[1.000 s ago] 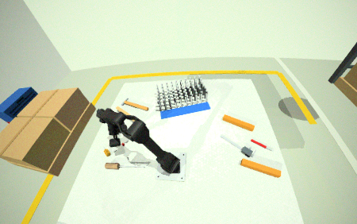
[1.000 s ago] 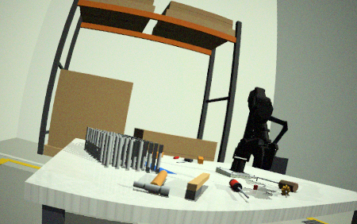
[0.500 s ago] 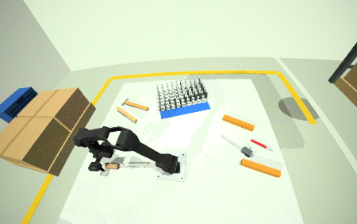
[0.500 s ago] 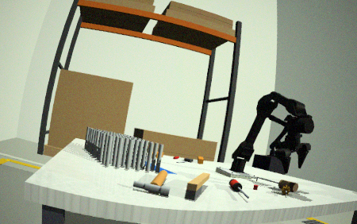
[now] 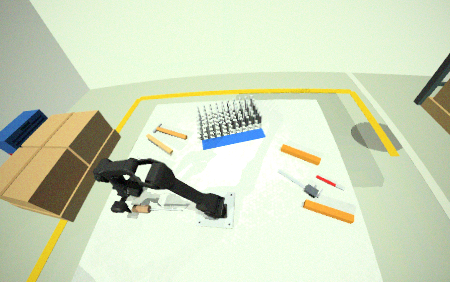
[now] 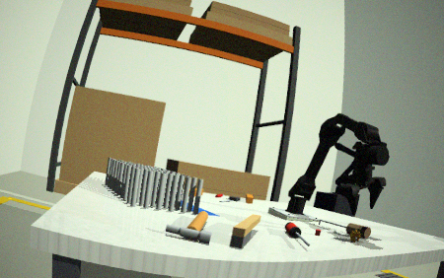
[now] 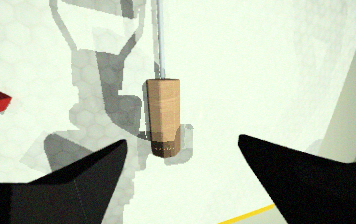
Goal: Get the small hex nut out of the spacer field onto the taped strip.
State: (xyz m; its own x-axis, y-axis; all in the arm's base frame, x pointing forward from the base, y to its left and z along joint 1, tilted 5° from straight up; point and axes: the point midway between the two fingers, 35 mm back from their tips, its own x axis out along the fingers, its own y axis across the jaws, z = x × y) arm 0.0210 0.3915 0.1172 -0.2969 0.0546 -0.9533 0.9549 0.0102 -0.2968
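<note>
Right now my gripper tip is 11 cm to the left of the tool with thin metal rod and 7 cm above it. Also, from my gripper tip: tiny red piece: 16 cm ahead, 7 cm below, 3 cm to the right; then red screwdriver: 96 cm to the right, 8 cm ahead, 7 cm below; then blue taped strip: 47 cm to the right, 44 cm ahead, 8 cm below.
</note>
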